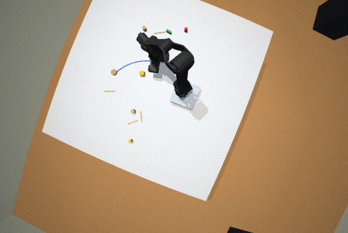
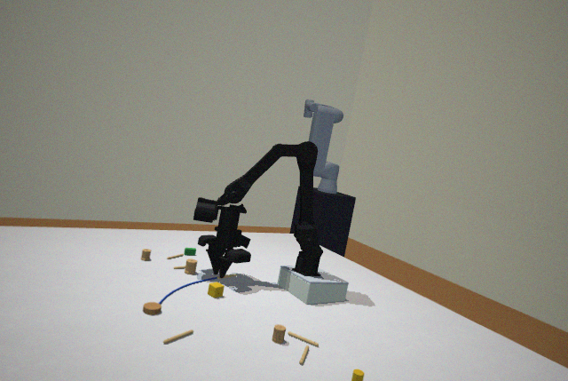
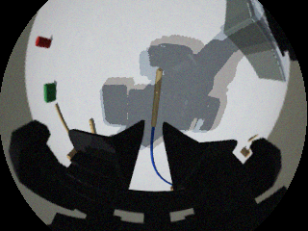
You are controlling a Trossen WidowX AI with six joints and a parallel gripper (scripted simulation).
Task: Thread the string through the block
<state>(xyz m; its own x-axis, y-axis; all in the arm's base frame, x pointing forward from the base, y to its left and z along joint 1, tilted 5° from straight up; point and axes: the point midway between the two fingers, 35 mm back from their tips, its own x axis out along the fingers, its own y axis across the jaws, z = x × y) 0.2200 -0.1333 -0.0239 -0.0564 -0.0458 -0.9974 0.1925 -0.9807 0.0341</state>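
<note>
The thin wooden stick lies 20 mm behind my gripper tip. Also, from my gripper tip: tan wooden block 70 mm ahead, 60 mm to the right, 10 mm above; yellow cube 110 mm to the left, 70 mm ahead, 10 mm above; green piece 220 mm to the right.
</note>
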